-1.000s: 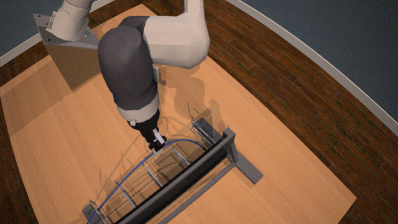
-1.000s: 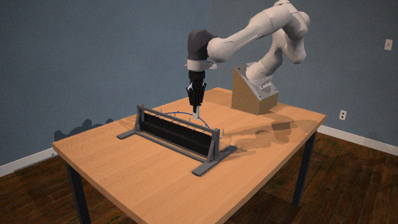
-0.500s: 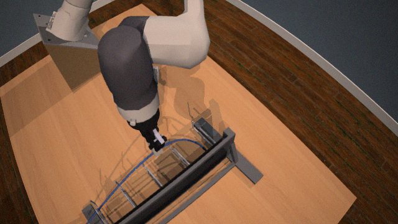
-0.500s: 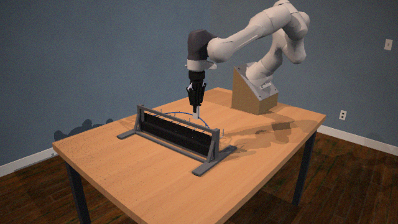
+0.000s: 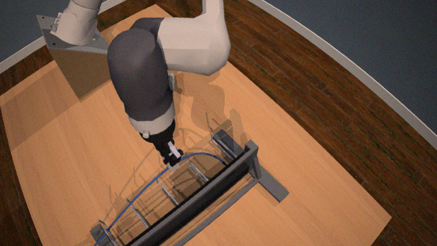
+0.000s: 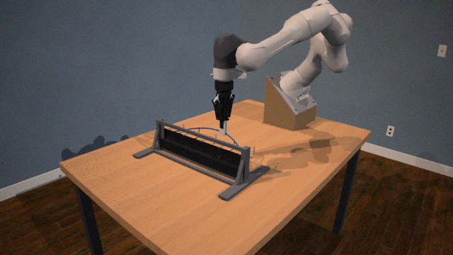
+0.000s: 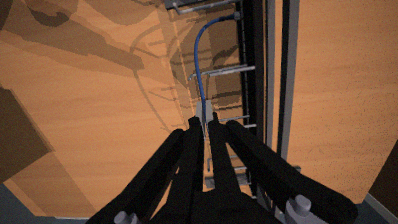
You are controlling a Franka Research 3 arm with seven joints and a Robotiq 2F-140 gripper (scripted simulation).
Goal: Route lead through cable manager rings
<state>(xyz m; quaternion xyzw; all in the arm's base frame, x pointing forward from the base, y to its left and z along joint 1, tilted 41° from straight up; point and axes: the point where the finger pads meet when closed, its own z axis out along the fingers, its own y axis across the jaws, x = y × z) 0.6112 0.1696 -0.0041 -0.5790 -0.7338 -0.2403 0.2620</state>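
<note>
Right now my hand is 110 mm short of the rack, 30 mm to the left of it and 80 mm above it.
</note>
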